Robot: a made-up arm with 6 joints. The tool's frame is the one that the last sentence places.
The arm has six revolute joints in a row. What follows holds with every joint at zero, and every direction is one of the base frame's. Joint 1 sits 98.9 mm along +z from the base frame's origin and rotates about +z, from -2.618 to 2.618 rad. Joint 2 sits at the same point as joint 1 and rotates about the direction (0.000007, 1, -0.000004), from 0 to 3.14 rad. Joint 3 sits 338.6 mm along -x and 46.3 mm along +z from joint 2 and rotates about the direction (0.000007, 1, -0.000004), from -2.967 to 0 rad. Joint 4 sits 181.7 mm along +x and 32.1 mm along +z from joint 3 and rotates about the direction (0.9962, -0.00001, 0.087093), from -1.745 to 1.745 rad. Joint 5 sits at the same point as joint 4 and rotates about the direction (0.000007, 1, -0.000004), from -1.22 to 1.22 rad. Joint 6 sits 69.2 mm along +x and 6 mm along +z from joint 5 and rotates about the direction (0.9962, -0.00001, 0.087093), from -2.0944 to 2.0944 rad. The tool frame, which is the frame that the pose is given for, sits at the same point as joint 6; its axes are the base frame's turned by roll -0.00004, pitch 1.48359 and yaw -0.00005 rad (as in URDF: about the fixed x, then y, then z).
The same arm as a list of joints. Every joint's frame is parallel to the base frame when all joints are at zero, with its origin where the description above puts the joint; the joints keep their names.
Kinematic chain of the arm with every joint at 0, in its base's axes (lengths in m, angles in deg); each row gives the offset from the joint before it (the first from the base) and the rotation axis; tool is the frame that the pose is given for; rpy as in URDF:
joint 1: xyz 0 0 0.0989 axis +z
joint 2: xyz 0 0 0 axis +y
joint 3: xyz -0.3386 0 0.0463 axis +y
joint 4: xyz 0.1817 0 0.0321 axis 0.9962 0 0.0871
joint 5: xyz 0 0 0 axis +y
joint 6: xyz 0.0692 0 0.006 axis 0.9962 0 0.0871
tool: xyz 0 0 0 rpy 0 85 0
Joint limits (deg, base to tool): -150..150 0..179.91 -170..0 -99.98..99.98 -69.9..69.9 -120..120

